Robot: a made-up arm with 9 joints. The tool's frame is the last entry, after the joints. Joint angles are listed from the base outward. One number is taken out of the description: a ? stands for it. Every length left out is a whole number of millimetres.
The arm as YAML. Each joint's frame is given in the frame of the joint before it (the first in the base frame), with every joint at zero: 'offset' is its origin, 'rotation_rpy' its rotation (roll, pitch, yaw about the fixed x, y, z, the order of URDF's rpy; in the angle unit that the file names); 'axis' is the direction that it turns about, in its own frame. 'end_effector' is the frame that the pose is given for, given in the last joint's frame.
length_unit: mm
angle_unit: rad
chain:
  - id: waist
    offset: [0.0, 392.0, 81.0]
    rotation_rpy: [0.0, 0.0, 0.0]
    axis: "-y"
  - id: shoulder
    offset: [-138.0, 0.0, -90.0]
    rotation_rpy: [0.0, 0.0, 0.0]
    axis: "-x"
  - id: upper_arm
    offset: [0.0, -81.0, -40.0]
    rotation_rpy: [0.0, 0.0, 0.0]
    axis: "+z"
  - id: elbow
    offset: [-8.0, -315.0, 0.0]
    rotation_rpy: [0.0, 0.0, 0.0]
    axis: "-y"
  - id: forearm
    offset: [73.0, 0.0, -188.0]
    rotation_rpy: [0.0, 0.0, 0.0]
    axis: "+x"
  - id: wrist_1
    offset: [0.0, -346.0, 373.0]
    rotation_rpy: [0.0, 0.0, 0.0]
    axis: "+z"
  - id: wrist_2
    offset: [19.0, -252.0, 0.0]
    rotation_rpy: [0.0, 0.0, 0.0]
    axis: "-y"
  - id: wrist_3
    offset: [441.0, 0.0, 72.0]
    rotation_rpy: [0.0, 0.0, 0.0]
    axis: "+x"
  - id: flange
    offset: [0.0, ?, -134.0]
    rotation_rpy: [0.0, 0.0, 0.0]
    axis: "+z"
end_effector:
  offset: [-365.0, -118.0, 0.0]
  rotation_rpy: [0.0, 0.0, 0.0]
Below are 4 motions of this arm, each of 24 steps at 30 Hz.
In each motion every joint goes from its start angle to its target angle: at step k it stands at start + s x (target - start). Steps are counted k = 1, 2, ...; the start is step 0. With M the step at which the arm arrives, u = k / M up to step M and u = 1 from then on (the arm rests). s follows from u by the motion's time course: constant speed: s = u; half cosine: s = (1 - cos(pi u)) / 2; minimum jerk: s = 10 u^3 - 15 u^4 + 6 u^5.
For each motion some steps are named. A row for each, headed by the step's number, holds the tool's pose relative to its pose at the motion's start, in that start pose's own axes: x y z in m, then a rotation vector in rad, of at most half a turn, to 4 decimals.
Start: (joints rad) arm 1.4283 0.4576 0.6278 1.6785 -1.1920 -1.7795 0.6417 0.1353 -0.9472
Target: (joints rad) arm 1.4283 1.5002 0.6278 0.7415 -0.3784 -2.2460 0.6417 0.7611 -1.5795
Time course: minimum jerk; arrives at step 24
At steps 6, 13, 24:
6: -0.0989 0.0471 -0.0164 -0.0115 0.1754 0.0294
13: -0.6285 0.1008 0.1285 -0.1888 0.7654 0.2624
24: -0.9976 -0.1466 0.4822 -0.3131 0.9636 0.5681

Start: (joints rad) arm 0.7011 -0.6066 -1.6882 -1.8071 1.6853 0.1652 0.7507 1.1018 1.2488
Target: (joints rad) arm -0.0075 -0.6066 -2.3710 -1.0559 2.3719 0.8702 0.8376 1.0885 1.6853
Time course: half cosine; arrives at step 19
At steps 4, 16, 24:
4: -0.0985 -0.0179 0.0026 0.0366 -0.2505 0.1064
16: -0.2233 -0.0970 -0.0798 -0.0714 -2.2458 1.2660
24: -0.2181 -0.0925 -0.0682 -0.1028 -2.3936 1.3493

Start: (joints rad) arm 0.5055 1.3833 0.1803 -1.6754 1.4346 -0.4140 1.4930 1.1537 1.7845
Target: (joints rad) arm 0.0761 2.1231 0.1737 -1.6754 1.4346 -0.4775 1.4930 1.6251 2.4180
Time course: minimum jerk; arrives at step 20
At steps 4, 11, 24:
4: 0.0685 -0.0504 0.0368 -0.0195 -0.0016 0.0789
11: 0.8383 -0.3005 0.3314 -0.1777 -0.0432 0.8402
24: 1.4552 -0.1696 0.5133 -0.2896 -0.1157 1.4435

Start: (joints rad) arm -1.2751 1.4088 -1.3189 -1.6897 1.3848 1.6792 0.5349 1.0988 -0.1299
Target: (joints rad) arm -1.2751 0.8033 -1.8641 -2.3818 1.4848 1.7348 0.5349 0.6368 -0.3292
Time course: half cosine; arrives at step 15
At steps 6, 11, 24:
6: -0.2139 0.0157 -0.1795 -0.1763 -0.5078 -0.0919
11: -0.2931 0.0245 -0.5442 -0.3575 -1.2407 -0.3420
24: -0.2581 0.0201 -0.6631 -0.3918 -1.4892 -0.4512

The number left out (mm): 118.0
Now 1 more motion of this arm.
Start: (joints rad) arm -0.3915 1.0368 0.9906 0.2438 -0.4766 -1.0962 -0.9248 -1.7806 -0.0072
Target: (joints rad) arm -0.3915 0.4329 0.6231 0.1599 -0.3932 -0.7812 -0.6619 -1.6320 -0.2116
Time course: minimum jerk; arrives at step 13
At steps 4, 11, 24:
4: 0.0161 0.0908 -0.0402 0.0948 -0.0095 -0.0467
11: 0.1049 0.5777 -0.0609 0.5561 -0.0285 -0.2128
24: 0.1079 0.5959 -0.0560 0.5735 -0.0284 -0.2174

